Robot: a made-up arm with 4 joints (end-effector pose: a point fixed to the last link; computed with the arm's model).
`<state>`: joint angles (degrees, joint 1 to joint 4).
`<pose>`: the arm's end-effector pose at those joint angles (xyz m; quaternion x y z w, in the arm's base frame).
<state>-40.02 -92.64 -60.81 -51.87</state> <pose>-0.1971 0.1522 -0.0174 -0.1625 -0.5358 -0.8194 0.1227</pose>
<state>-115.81 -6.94 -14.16 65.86</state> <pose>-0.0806 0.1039 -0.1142 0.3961 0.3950 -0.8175 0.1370</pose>
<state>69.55 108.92 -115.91 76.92</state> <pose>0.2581 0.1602 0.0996 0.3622 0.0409 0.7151 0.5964</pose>
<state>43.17 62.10 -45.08 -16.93</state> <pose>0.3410 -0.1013 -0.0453 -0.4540 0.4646 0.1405 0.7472</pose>
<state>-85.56 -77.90 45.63 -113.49</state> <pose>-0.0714 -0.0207 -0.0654 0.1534 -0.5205 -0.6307 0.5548</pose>
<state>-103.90 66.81 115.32 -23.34</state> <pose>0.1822 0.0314 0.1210 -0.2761 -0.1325 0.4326 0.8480</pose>
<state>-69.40 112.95 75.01 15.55</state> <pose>0.0258 0.1327 0.0553 -0.1529 0.0823 0.8858 0.4303</pose>
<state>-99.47 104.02 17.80 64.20</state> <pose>-0.0840 0.1330 0.0716 0.2361 0.2429 0.9203 0.1956</pose>
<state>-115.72 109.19 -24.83 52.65</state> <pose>-0.1484 0.0997 0.0973 -0.1638 -0.2138 -0.9629 0.0165</pose>
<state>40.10 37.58 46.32 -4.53</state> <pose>0.1561 -0.1751 0.1216 -0.4999 0.3999 -0.5576 0.5284</pose>
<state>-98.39 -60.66 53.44 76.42</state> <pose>-0.0470 -0.0378 0.0076 -0.0725 0.7471 -0.5544 0.3594</pose>
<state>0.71 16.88 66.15 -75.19</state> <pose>0.0715 -0.1537 0.1321 0.2281 -0.7879 0.4990 0.2797</pose>
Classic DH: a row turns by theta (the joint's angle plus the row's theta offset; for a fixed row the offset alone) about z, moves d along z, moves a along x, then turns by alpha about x. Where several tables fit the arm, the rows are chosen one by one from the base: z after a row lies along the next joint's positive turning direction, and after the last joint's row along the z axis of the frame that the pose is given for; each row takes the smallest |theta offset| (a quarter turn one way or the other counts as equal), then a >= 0, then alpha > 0; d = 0 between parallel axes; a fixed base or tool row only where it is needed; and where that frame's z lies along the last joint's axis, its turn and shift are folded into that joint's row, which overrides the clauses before.
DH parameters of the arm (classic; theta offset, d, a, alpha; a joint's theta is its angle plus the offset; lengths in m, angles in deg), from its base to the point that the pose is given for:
base (fixed): -12.53 0 0.0922 0
joint 1: -4.11 0.0474 -0.0345 103.75
joint 2: 80.04 0.0578 -0.0877 -73.04
joint 3: 15.91 -0.0404 -0.0262 87.74
joint 4: -29.78 0.2014 0.0197 88.5
tool (fixed): 126.83 0.0106 0 0

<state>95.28 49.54 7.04 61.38</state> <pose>0.3246 -0.0278 0.0360 -0.1590 -0.0312 0.1666 0.9726</pose>
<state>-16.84 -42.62 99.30 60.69</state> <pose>0.1371 -0.0314 0.1067 -0.8221 0.2188 -0.3150 0.4207</pose>
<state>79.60 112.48 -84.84 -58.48</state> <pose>0.2917 0.1406 0.1477 -0.6810 -0.0642 0.3885 0.6174</pose>
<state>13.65 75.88 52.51 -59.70</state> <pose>0.0007 -0.1838 0.1194 -0.0390 0.7403 -0.6327 0.2238</pose>
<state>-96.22 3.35 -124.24 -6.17</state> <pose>0.1955 -0.0220 -0.2126 0.5554 0.2636 0.0324 0.7880</pose>
